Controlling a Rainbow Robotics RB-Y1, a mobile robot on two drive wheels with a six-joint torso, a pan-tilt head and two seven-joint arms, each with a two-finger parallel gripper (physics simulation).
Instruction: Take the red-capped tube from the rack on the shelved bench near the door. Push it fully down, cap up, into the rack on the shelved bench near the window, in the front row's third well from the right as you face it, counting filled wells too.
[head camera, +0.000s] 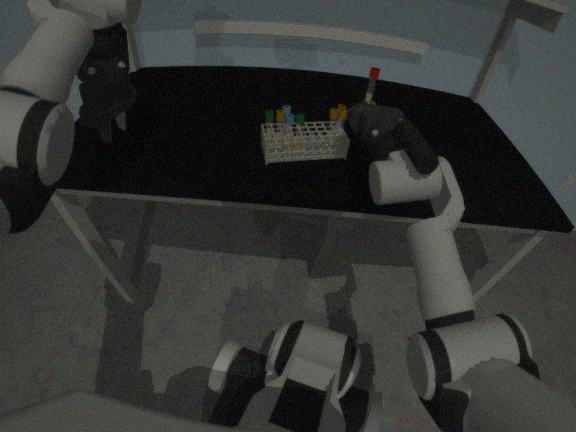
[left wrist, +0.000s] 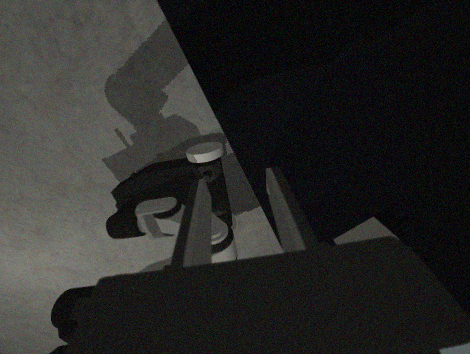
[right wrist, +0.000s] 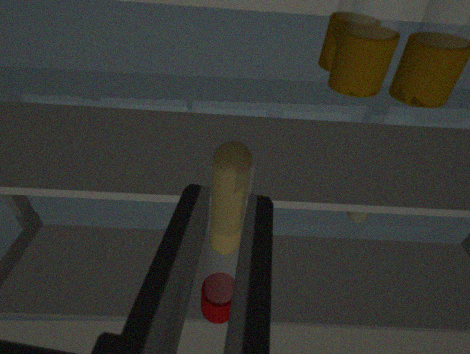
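Observation:
The red-capped tube is held cap up, right of and above the rack in the head view, with yellow contents at its lower end. My right gripper is shut on it; the tube stands apart from the rack. The white wire rack stands on the black bench top. It holds green, orange and blue capped tubes toward its left end and orange-capped tubes at its right end. My left gripper is partly open and empty, above the bench's left end.
A pale shelf board runs along the wall behind the bench. An upright post stands at the bench's back right corner. A wide board crosses the right wrist view behind the tube. The bench's front edge lies before the robot.

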